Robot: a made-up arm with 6 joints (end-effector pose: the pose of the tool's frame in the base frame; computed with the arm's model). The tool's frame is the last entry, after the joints.
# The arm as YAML. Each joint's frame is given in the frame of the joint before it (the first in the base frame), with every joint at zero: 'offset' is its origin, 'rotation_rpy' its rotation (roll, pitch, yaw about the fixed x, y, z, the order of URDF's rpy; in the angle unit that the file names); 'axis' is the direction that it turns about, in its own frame. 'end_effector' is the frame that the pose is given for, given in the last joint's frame.
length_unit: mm
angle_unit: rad
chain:
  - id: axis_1
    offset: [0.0, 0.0, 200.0]
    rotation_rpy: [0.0, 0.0, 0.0]
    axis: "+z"
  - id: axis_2
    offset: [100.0, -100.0, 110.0]
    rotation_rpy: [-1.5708, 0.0, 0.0]
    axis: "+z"
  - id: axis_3
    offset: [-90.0, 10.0, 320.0]
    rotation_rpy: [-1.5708, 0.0, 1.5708]
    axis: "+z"
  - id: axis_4
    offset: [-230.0, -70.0, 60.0]
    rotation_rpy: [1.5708, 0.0, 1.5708]
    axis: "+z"
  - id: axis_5
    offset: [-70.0, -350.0, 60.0]
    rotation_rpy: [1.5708, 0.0, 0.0]
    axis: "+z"
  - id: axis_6
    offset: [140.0, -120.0, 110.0]
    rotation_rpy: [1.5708, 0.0, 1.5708]
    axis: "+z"
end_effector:
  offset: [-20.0, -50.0, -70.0]
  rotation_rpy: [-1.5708, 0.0, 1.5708]
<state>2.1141 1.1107 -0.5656 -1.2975 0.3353 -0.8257</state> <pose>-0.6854 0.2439 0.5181 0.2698 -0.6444 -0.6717 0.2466</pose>
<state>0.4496 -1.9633 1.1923 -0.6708 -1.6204 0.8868</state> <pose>0.0919 0.7191 0.5074 0.9041 0.3740 0.2067 0.0007</pose>
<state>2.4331 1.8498 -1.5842 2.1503 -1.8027 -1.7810</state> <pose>0.2186 -0.2217 0.6482 0.2486 -0.0406 0.8639 0.4361</pose>
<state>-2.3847 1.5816 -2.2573 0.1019 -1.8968 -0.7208</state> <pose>-0.2001 -0.0568 0.0001 0.9146 0.1775 -0.3535 0.0843</pose>
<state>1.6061 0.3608 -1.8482 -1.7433 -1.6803 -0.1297</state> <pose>0.1217 -0.1843 0.7936 0.4377 -0.3715 0.4730 0.6684</pose>
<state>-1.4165 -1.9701 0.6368 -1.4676 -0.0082 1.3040</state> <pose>0.7930 -0.1181 0.2528 -0.7932 -0.2640 0.2946 0.4630</pose>
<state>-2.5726 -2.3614 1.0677 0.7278 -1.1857 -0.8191</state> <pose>0.4610 -0.2355 0.3896 0.1498 0.4310 0.5253 0.7182</pose>
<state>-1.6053 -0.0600 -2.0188 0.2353 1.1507 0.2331</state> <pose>0.1081 -0.3415 0.1570 -0.7175 0.6695 0.1287 0.1426</pose>
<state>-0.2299 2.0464 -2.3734 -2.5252 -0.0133 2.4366</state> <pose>0.3455 -0.2868 0.7692 0.0021 0.8971 0.4284 0.1082</pose>
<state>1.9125 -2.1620 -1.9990 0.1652 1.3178 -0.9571</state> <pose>-0.1599 0.0434 0.6346 0.0076 -0.1142 -0.5259 0.8428</pose>
